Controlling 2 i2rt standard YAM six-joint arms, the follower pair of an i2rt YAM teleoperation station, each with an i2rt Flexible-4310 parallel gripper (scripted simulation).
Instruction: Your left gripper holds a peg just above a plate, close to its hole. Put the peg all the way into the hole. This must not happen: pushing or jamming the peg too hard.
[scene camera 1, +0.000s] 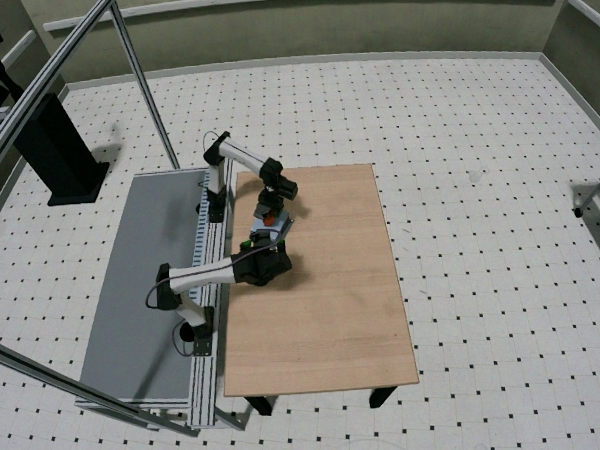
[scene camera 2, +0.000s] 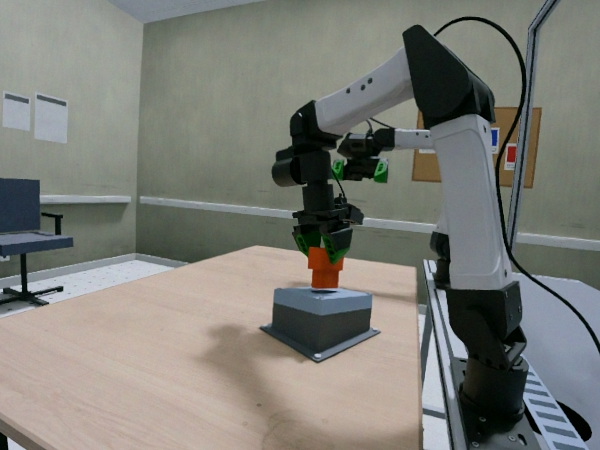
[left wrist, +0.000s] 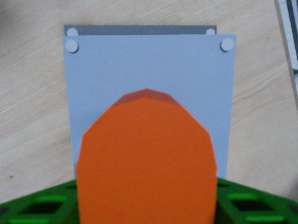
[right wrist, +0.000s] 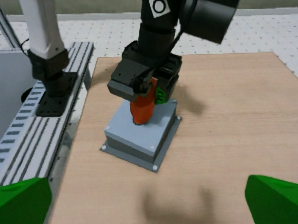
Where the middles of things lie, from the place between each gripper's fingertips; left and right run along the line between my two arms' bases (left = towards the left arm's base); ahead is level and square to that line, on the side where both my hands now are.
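Looking at the light blue plate (scene camera 2: 307, 299), I find my left hand 8 cm above it, 1 cm past it and 1 cm to the right of it. The orange peg (scene camera 2: 325, 275) is 2 cm below my left hand. The flanged base (scene camera 2: 318, 337), counted from that same hand, is 10 cm below, 1 cm behind and 1 cm to the left.
As for the orange peg, my right hand (scene camera 2: 355, 177) is 190 mm above it, 260 mm to the right of it and 10 mm past it. Counted from my right hand, the light blue plate is 250 mm below, 270 mm to the left and 10 mm behind, and the flanged base is 270 mm below, 270 mm to the left and 10 mm behind.
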